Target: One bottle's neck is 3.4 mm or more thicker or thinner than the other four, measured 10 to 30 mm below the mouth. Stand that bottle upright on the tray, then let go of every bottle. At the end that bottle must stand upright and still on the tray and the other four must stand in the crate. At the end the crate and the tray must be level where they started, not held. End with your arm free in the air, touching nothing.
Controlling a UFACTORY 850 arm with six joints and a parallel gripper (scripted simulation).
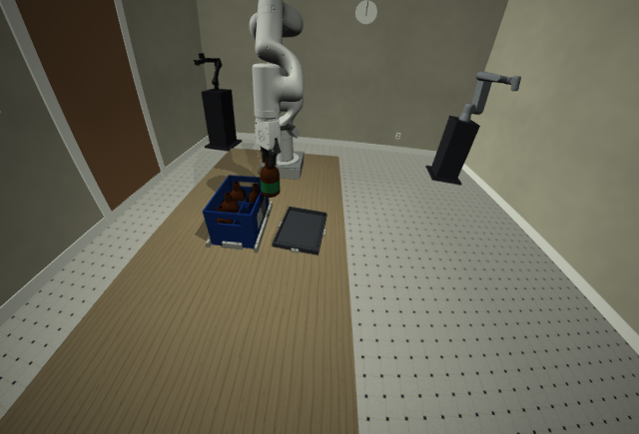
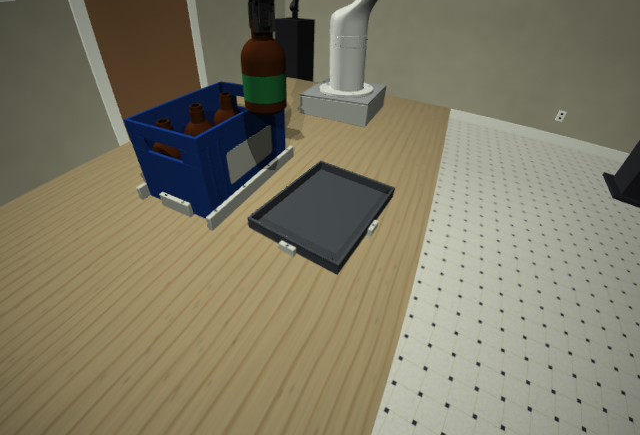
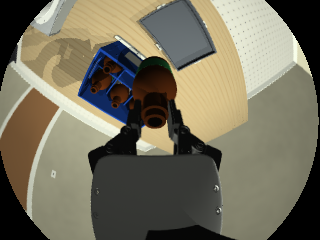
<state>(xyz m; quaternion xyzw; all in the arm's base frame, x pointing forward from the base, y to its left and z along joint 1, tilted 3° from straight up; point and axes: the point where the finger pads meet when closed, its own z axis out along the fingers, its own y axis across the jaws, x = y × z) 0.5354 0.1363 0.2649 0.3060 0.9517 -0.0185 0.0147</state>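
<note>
The bottle is 7 cm below my hand. Round my hand: dark grey tray (32 cm below, 13 cm to the left, 2 cm behind); then blue crate (25 cm below, 13 cm to the right, 2 cm ahead).
</note>
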